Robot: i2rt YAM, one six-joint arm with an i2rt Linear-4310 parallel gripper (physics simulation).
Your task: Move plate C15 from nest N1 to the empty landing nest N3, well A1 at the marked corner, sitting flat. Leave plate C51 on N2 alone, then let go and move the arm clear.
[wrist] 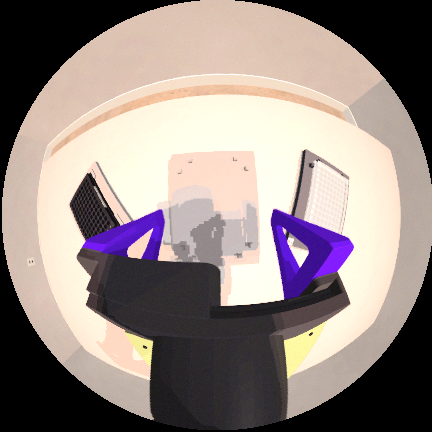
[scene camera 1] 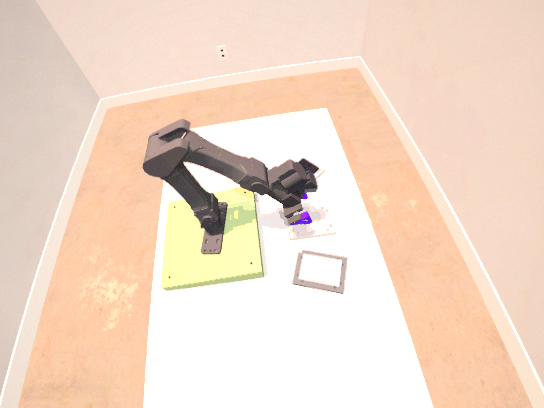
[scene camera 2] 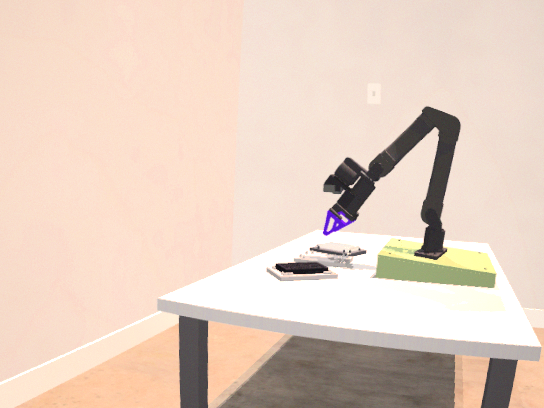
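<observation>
My gripper (scene camera 1: 303, 208) (scene camera 2: 326, 233) (wrist: 217, 214) is open and empty, its purple fingers above the empty pale nest (scene camera 1: 312, 235) (scene camera 2: 306, 258) (wrist: 212, 167) in the middle. A white plate (scene camera 1: 320, 270) (scene camera 2: 340, 247) (wrist: 327, 197) lies in the grey nest (scene camera 1: 297, 270) (wrist: 306, 192), right of the fingers in the wrist view. A black plate (scene camera 1: 309, 165) (scene camera 2: 301, 268) (wrist: 94, 207) sits in a white nest (scene camera 1: 320, 173) (scene camera 2: 306, 276) (wrist: 103, 183) on the other side, partly hidden by the arm in scene camera 1. Plate labels and well A1 marks cannot be read.
The arm's base stands on a yellow-green block (scene camera 1: 215, 270) (scene camera 2: 435, 272) beside the nests. The nests stand on the white table (scene camera 1: 280, 340) (scene camera 2: 350, 315). Shadows of the arm and gripper fall across the middle nest. Walls rise beyond the table.
</observation>
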